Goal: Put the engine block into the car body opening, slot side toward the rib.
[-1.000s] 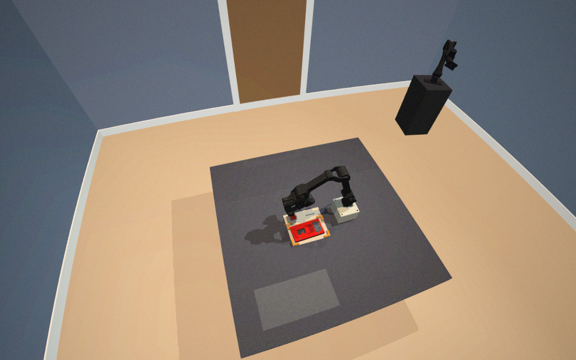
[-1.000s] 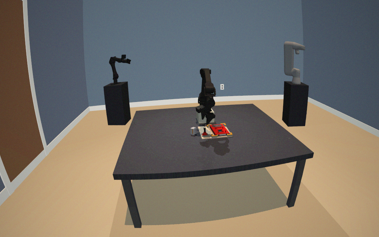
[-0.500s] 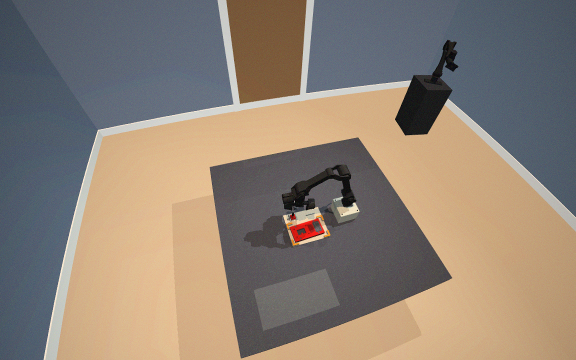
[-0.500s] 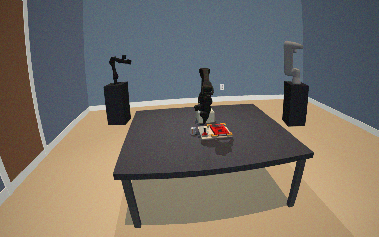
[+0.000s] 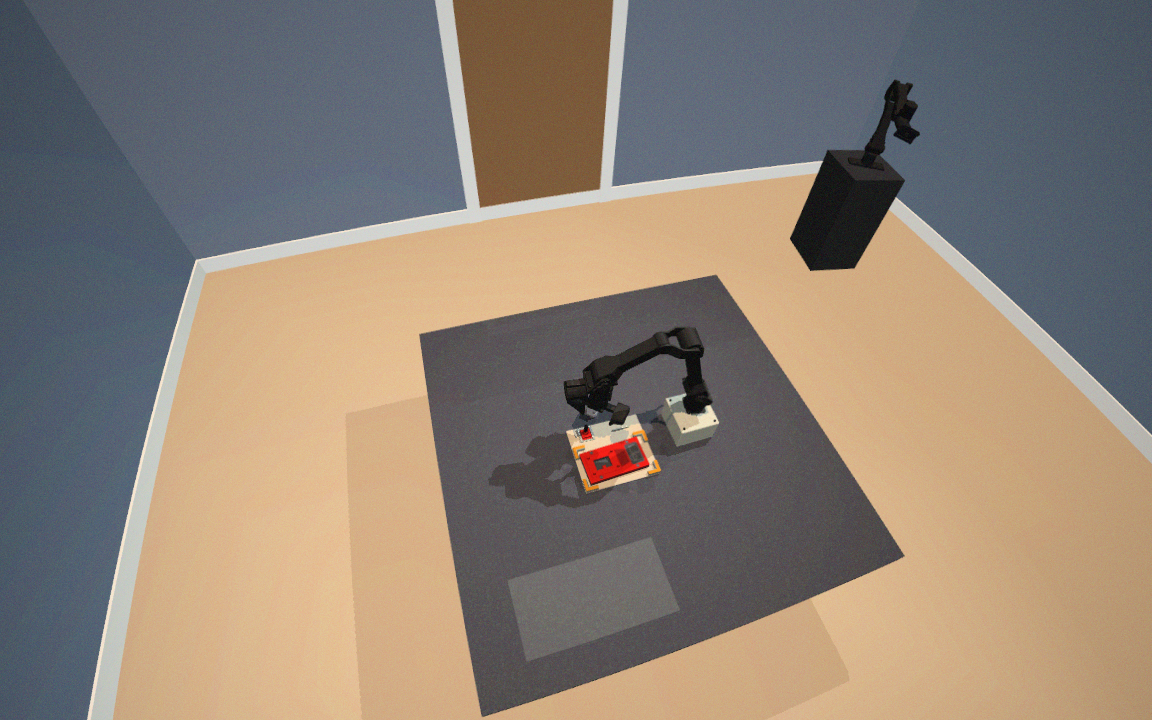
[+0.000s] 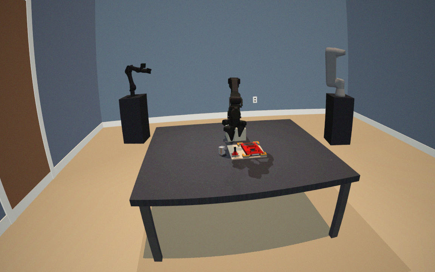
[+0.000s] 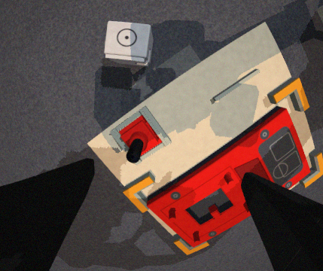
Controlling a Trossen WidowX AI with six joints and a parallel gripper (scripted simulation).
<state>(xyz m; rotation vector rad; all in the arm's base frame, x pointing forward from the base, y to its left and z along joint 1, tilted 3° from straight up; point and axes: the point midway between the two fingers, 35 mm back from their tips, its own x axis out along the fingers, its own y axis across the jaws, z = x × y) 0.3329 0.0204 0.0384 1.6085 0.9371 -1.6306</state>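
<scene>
Right now the grey engine block is 8 cm to the right of my gripper tip, 8 cm below it and 1 cm behind it.
</scene>
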